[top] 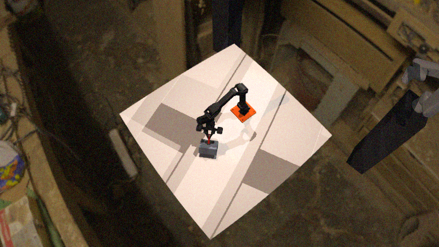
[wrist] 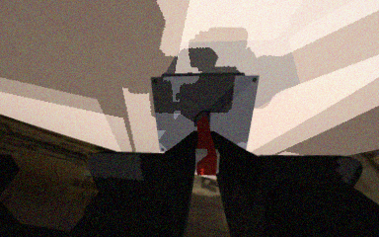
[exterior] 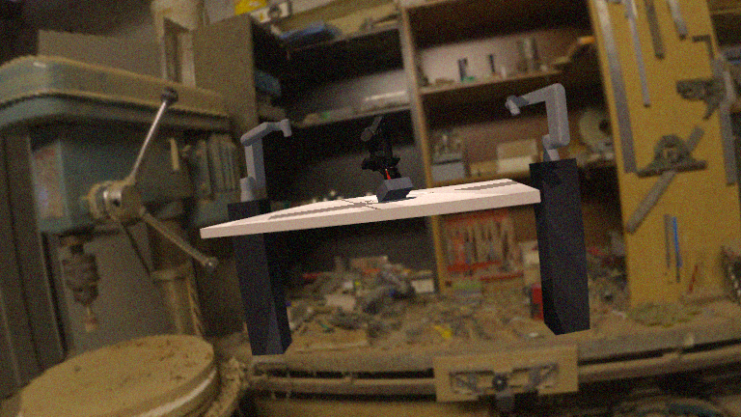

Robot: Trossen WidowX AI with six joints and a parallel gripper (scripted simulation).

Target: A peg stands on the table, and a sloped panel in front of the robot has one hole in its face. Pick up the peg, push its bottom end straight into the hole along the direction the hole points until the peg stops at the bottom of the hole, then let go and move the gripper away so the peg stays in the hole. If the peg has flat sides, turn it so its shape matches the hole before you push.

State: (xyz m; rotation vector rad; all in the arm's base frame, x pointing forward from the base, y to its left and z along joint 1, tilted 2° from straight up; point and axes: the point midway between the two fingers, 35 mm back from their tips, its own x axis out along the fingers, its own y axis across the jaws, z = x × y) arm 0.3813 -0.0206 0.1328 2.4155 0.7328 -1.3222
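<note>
The grey sloped panel is 60 mm below my gripper tip, 30 mm ahead of it and 20 mm to the left of it. The rest, counted from my gripper tip: red peg 20 mm above, 10 mm behind.
</note>
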